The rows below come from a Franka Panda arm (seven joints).
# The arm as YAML. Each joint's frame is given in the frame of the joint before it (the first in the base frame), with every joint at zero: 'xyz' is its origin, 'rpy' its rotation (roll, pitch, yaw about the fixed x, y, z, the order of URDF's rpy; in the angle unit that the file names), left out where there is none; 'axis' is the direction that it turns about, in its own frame. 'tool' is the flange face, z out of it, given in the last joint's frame.
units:
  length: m
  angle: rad
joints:
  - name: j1
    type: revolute
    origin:
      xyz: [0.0, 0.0, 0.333]
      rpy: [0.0, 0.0, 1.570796]
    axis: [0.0, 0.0, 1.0]
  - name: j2
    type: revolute
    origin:
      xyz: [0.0, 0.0, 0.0]
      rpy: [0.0, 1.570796, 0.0]
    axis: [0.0, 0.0, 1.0]
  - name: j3
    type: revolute
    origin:
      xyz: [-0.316, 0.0, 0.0]
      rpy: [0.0, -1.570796, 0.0]
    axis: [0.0, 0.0, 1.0]
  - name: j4
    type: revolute
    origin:
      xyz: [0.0, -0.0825, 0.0]
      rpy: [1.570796, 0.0, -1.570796]
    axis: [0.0, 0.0, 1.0]
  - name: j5
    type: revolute
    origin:
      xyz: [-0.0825, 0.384, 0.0]
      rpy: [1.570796, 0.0, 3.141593]
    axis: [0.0, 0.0, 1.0]
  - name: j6
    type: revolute
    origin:
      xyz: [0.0, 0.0, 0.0]
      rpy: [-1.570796, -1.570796, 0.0]
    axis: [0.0, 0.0, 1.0]
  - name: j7
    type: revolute
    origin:
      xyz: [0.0, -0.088, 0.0]
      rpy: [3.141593, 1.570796, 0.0]
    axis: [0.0, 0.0, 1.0]
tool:
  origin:
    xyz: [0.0, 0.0, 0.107]
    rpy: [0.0, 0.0, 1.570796]
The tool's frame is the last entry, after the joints.
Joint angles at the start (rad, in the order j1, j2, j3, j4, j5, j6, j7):
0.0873 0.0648 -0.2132 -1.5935 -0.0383 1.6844 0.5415
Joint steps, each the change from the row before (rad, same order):
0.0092 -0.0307 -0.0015 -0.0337 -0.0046 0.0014 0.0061
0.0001 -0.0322 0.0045 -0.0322 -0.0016 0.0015 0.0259
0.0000 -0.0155 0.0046 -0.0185 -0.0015 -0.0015 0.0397
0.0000 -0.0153 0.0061 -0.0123 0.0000 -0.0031 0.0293
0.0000 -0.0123 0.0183 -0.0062 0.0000 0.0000 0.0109
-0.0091 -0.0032 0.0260 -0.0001 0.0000 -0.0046 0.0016
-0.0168 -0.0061 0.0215 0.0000 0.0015 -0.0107 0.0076
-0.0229 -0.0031 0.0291 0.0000 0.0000 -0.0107 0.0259
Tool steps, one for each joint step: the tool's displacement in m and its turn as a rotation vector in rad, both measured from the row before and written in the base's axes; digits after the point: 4 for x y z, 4 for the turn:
-0.0091 0.0033 0.0013 0.0022 0.0017 0.0017
-0.0096 0.0018 0.0025 0.0057 -0.0027 -0.0212
-0.0049 0.0022 -0.0005 0.0029 0.0028 -0.0350
-0.0046 0.0031 0.0021 0.0034 -0.0012 -0.0232
-0.0025 0.0099 0.0037 0.0013 -0.0066 0.0074
-0.0005 0.0095 0.0014 -0.0004 0.0013 0.0151
-0.0026 0.0029 0.0024 0.0018 0.0041 -0.0034
-0.0017 0.0037 0.0008 -0.0003 0.0065 -0.0201

